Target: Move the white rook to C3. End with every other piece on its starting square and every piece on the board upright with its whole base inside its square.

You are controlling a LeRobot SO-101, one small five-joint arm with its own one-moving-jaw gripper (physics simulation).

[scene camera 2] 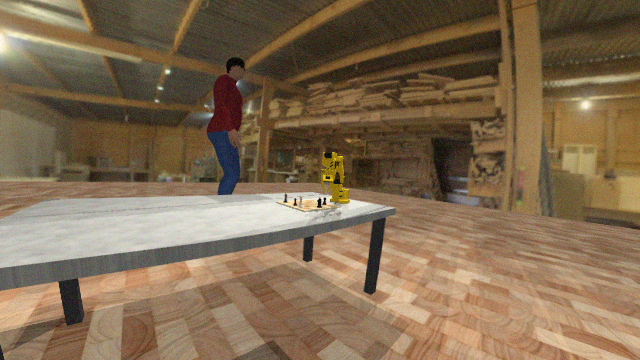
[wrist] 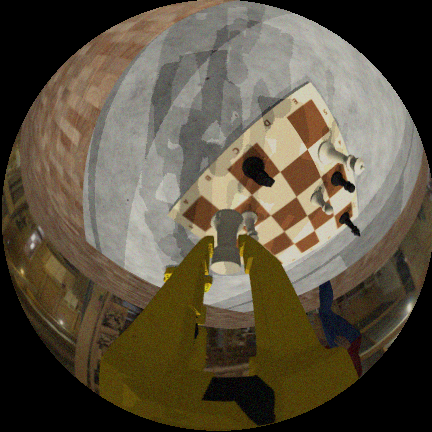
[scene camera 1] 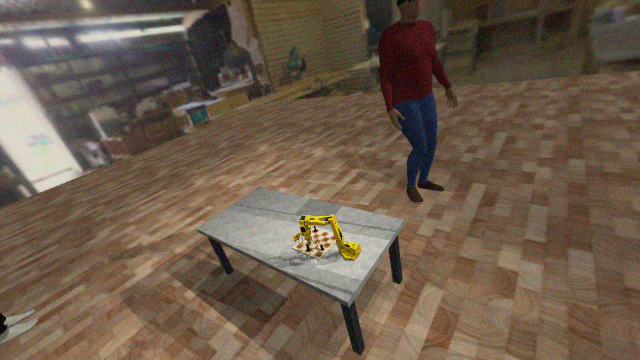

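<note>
My gripper is shut on the white rook, its jaws pressing on both sides. The rook looks upright, base toward the board, and hangs over the A–B side in the wrist view. In the scene camera 2 view the gripper is above the chessboard. A small white piece stands on the board just right of the rook. A large black piece stands on a brown square near letter C. The rook hides squares behind it; its height above them is unclear.
Toward the right of the board in the wrist view stand a tall white piece, a black piece, a white piece and another black piece. The board lies on a grey table. A person stands beyond it.
</note>
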